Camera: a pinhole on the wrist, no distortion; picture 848 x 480 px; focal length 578.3 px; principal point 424.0 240.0 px. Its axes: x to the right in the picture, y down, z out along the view. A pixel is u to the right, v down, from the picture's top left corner.
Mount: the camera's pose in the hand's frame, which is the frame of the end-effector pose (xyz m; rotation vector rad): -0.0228 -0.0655 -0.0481 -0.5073 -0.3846 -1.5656
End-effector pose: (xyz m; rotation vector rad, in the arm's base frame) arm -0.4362 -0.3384 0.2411 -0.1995 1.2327 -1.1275
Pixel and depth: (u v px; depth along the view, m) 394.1 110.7 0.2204
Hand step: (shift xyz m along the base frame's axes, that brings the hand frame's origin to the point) 0.1516 0.0143 0.0429
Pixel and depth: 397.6 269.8 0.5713
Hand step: 0.4827 -0.0947 -0.0464
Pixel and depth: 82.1 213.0 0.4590
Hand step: 0.3914 0.1161 -0.1967
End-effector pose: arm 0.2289 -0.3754 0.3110 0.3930 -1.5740 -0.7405
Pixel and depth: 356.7 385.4 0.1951
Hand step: -0.0953 0.0355 0.0683
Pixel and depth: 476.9 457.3 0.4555
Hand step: -0.3434 0.0568 0.2260
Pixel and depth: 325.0 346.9 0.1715
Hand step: -0.0717 0.0384 0.0501
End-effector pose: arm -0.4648 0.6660 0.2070 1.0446 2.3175 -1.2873
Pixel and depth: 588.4 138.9 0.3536
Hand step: 0.0415 -0.2646 -0.1661
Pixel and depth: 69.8 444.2 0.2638
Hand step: 0.0734 0.0457 -0.2250
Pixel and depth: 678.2 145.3 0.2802
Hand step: -0.0026 -0.2387 -0.1066
